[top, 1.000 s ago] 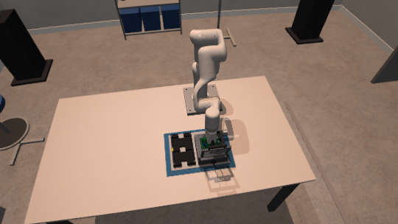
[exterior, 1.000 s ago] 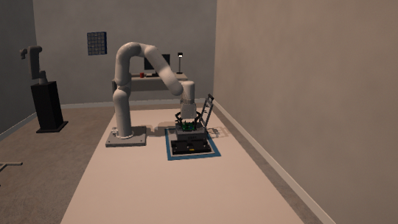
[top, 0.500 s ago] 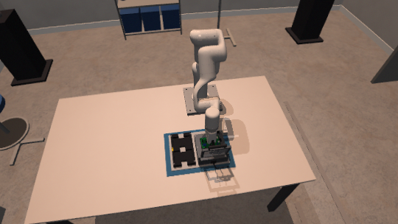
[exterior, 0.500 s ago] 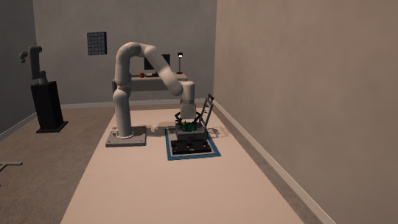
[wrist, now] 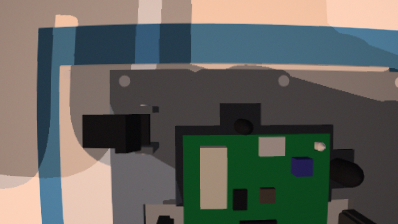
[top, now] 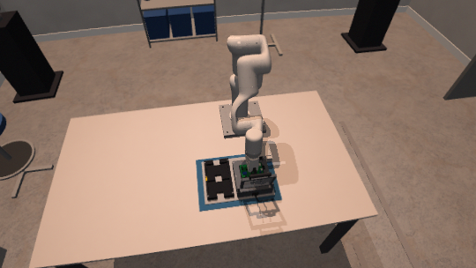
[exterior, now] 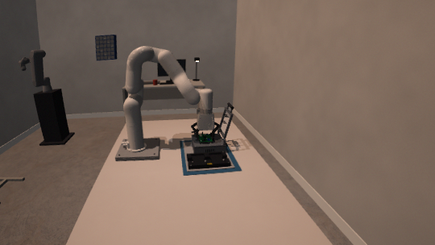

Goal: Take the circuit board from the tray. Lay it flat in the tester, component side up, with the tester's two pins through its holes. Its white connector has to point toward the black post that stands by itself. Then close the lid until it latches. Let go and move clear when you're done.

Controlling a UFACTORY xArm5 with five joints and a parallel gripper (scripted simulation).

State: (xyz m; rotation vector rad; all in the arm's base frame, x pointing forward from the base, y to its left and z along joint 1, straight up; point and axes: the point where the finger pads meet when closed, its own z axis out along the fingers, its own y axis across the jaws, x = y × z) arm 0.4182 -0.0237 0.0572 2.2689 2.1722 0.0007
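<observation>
The green circuit board lies right at my hand. From my hand the other things lie so: lid 12 cm ahead, 10 cm above, 1 cm to the right; black post 6 cm to the left, 6 cm behind, 1 cm above.
</observation>
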